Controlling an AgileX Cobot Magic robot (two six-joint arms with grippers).
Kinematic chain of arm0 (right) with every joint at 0, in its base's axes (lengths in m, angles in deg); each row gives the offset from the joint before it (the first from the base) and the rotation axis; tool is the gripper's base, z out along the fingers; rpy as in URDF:
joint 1: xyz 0 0 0.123 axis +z
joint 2: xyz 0 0 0 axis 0.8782 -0.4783 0
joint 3: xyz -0.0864 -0.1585 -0.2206 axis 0.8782 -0.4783 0
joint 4: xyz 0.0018 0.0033 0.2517 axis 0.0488 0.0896 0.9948
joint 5: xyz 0 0 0 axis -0.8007 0.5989 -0.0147
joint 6: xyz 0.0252 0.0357 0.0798 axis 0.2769 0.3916 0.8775
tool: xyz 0 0 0 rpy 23.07 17.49 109.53
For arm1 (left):
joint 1: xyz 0 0 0.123 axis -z
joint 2: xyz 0 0 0 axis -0.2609 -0.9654 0
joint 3: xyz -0.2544 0.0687 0.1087 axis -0.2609 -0.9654 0
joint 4: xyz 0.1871 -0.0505 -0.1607 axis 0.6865 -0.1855 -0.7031
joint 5: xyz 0 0 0 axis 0.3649 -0.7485 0.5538
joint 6: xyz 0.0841 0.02 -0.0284 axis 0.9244 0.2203 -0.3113
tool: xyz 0 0 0 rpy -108.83 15.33 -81.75
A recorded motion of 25 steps. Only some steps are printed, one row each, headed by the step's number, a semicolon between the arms.
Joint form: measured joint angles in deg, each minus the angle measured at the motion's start. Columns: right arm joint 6, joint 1, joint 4, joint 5, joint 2, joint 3; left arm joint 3, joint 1, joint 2, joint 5, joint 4, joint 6.
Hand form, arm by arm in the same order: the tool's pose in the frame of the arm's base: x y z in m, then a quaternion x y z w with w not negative. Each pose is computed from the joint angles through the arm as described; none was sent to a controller.
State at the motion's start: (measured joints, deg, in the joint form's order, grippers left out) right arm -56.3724 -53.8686 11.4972 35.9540 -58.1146 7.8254; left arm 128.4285 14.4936 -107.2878 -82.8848 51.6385 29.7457
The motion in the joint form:
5: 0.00 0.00 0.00 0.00 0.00 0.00; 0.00 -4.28 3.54 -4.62 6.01 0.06
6: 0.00 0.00 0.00 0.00 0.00 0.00; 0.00 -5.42 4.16 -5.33 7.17 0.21
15: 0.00 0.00 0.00 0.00 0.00 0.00; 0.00 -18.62 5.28 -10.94 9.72 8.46
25: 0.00 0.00 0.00 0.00 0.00 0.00; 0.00 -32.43 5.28 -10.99 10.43 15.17
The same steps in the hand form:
5: -0.0048 0.0039 0.2793 -0.08132 0.83890 0.04752 0.53607; 0.4010 -0.1809 0.2020 0.17247 0.97109 0.00173 0.16505
6: -0.0048 0.0039 0.2793 -0.08132 0.83890 0.04752 0.53607; 0.4034 -0.1707 0.2065 0.16819 0.97147 0.01267 0.16675
15: -0.0048 0.0039 0.2793 -0.08132 0.83890 0.04752 0.53607; 0.4226 -0.0681 0.2131 0.13229 0.98090 0.06897 0.12483
25: -0.0048 0.0039 0.2793 -0.08132 0.83890 0.04752 0.53607; 0.4266 0.0357 0.2133 0.07385 0.98660 0.09565 0.10958

